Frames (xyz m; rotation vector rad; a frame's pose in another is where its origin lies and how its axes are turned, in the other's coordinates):
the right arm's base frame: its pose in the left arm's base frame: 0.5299 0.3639 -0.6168 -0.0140 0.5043 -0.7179
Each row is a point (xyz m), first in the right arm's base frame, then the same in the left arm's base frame.
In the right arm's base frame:
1: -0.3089 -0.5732 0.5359
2: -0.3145 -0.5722 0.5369
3: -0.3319 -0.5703 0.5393
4: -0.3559 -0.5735 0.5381
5: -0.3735 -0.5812 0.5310
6: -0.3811 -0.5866 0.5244
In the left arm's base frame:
1: 0.2131 0.0403 0.0946
2: 0.2106 0.0444 0.0977
3: 0.2017 0.0565 0.1071
4: 0.1838 0.0694 0.1171
5: 0.1646 0.0758 0.1200
6: 0.1534 0.0776 0.1184

